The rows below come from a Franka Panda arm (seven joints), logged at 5 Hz.
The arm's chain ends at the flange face. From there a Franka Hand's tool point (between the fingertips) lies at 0.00 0.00 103.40 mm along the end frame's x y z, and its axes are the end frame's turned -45 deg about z.
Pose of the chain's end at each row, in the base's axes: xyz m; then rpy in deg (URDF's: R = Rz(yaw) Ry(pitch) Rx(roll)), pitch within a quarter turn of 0, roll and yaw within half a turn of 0:
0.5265, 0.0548, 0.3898, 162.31, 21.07, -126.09
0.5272, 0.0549, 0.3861, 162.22, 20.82, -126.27
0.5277, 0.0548, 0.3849, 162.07, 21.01, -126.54
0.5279, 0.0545, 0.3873, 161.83, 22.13, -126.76
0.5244, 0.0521, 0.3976, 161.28, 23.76, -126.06
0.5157, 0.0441, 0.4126, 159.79, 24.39, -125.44
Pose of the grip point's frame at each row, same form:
0.5220, 0.1019, 0.2979, -176.54, 27.05, -76.94
0.5224, 0.1018, 0.2941, -176.82, 26.95, -77.22
0.5231, 0.1021, 0.2931, -176.76, 27.18, -77.41
0.5242, 0.1034, 0.2963, -175.96, 28.08, -77.17
0.5208, 0.1035, 0.3080, -174.91, 29.51, -75.75
0.5098, 0.0975, 0.3242, -175.35, 30.96, -74.74

